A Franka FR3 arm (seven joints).
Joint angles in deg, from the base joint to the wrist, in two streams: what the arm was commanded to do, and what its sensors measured. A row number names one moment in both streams.
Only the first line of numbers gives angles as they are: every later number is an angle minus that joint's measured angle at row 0.
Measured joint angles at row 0: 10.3 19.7 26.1 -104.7 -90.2 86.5 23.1
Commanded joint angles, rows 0 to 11: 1.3 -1.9 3.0 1.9 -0.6 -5.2 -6.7; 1.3 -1.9 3.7 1.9 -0.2 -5.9 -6.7; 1.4 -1.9 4.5 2.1 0.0 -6.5 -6.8; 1.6 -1.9 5.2 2.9 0.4 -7.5 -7.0; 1.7 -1.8 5.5 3.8 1.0 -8.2 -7.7; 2.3 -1.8 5.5 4.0 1.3 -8.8 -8.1; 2.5 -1.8 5.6 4.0 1.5 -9.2 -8.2; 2.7 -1.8 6.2 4.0 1.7 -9.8 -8.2; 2.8 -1.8 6.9 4.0 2.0 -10.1 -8.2; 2.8 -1.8 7.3 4.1 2.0 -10.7 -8.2; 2.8 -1.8 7.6 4.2 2.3 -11.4 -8.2; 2.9 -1.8 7.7 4.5 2.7 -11.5 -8.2
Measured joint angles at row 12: 1.8 0.2 6.1 1.1 3.8 -6.6 -0.7
